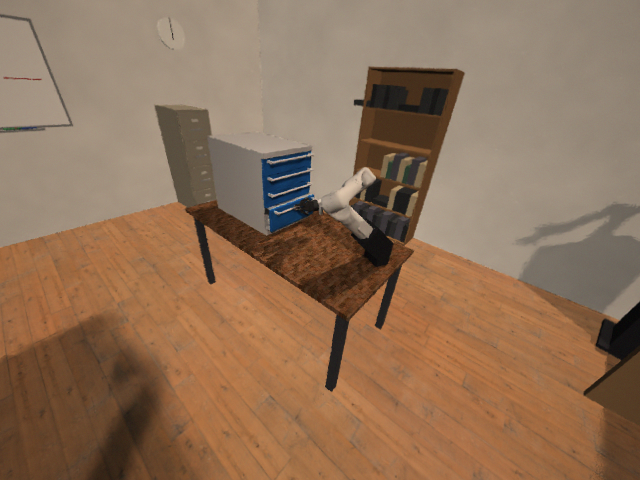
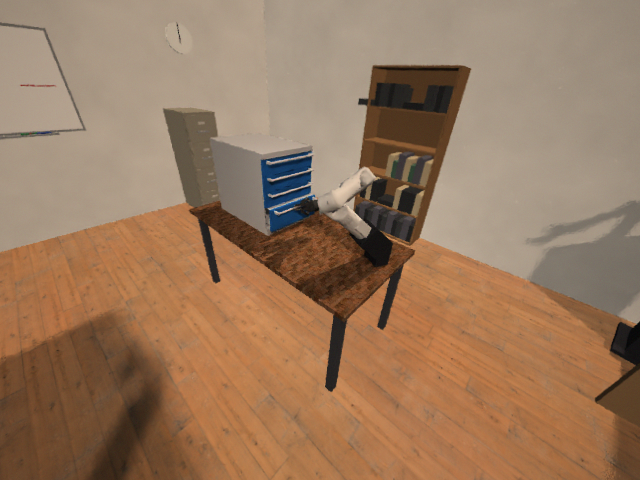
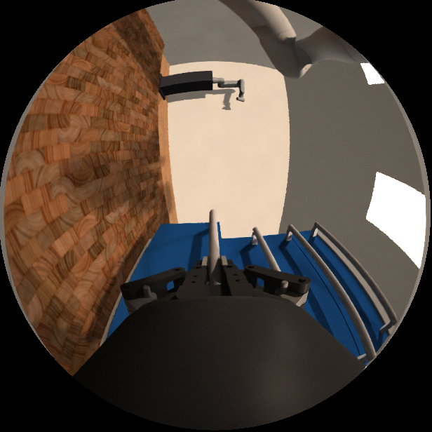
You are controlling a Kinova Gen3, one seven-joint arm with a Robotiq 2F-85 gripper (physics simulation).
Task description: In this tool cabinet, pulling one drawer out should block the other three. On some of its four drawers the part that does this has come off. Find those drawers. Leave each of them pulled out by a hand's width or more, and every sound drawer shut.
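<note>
The tool cabinet [image 1: 236, 180] [image 2: 236, 180] has a light grey body and four blue drawers with pale bar handles. The bottom drawer [image 1: 283, 221] [image 2: 283, 221] [image 3: 175, 242] stands a little way out from the front; how far is hard to tell. The top drawer's handle [image 1: 289, 159] [image 2: 289, 159], the second drawer's handle [image 1: 289, 175] [image 2: 289, 175] and the third drawer's handle [image 1: 289, 191] [image 2: 289, 191] are in line, their drawers shut. My gripper [image 1: 299, 207] [image 2: 299, 207] [image 3: 214, 263] is shut on the bottom drawer's handle [image 1: 282, 211] [image 2: 282, 211] [image 3: 213, 232]. The fingers hide part of the bar.
The cabinet stands on the brown wooden table [image 1: 310, 258] [image 2: 310, 258] [image 3: 90, 145], with the arm's black base [image 1: 378, 248] [image 2: 378, 248] at the table's other end. A bookshelf [image 1: 451, 103] [image 2: 457, 103] and a beige filing cabinet [image 1: 173, 149] [image 2: 180, 149] stand behind.
</note>
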